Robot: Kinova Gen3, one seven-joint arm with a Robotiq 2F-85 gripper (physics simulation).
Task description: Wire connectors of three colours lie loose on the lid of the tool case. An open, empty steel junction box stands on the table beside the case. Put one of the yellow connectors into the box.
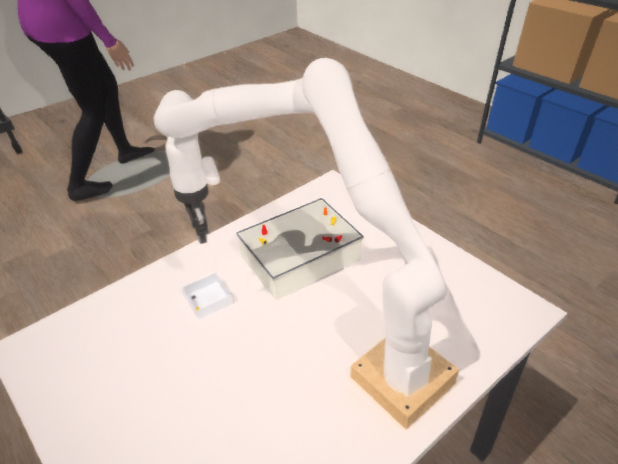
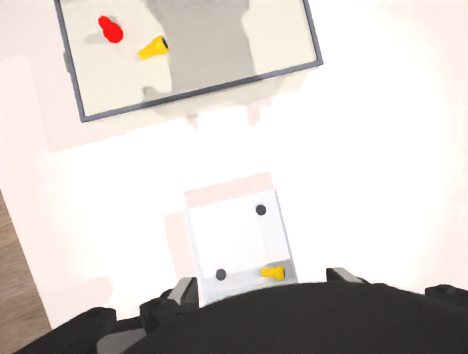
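Where they show: gripper, fingertip midpoint: (image 1: pixel 200 234); arm's base, link origin: (image 1: pixel 404 375).
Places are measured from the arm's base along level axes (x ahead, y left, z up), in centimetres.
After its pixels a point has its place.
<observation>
A yellow connector (image 1: pixel 197 308) @[x 48.1, y 31.2, z -4.5 cm] (image 2: pixel 273 272) @[x 47.1, y 31.2, z -4.0 cm] lies on its side inside the steel junction box (image 1: pixel 223 300) @[x 44.9, y 24.8, z -2.3 cm] (image 2: pixel 197 250) @[x 54.8, y 27.1, z -4.3 cm], near one wall. My gripper (image 1: pixel 202 241) @[x 48.5, y 26.3, z 19.3 cm] (image 2: pixel 262 294) @[x 48.5, y 26.3, z 19.3 cm] is open and empty, and hangs high above the table and the box. On the lid of the tool case (image 1: pixel 300 250) @[x 44.6, y 0.6, z 3.9 cm] (image 2: pixel 210 92) @[x 49.3, y 12.5, z 3.7 cm] lie another yellow connector (image 1: pixel 262 241) @[x 52.5, y 8.3, z 5.1 cm] (image 2: pixel 154 47) @[x 53.1, y 8.0, z 5.1 cm] and a red connector (image 1: pixel 264 230) @[x 56.1, y 5.7, z 5.4 cm] (image 2: pixel 111 30) @[x 56.3, y 6.0, z 5.7 cm] near it. Towards the other end of the lid are a yellow connector (image 1: pixel 333 220) @[x 49.5, y -13.7, z 5.0 cm], an orange connector (image 1: pixel 325 211) @[x 54.0, y -13.8, z 5.2 cm] and two red connectors (image 1: pixel 327 239) @[x 43.3, y -7.5, z 5.1 cm] (image 1: pixel 339 239) @[x 41.4, y -10.3, z 5.1 cm].
The tool case stands beside the box, taller than it. My arm's wooden base block (image 1: pixel 370 387) @[x 2.5, y 7.5, z -2.0 cm] is at the table's near right. A person (image 1: pixel 85 85) stands behind the table at the far left. A shelf unit (image 1: pixel 491 100) with boxes stands at the back right.
</observation>
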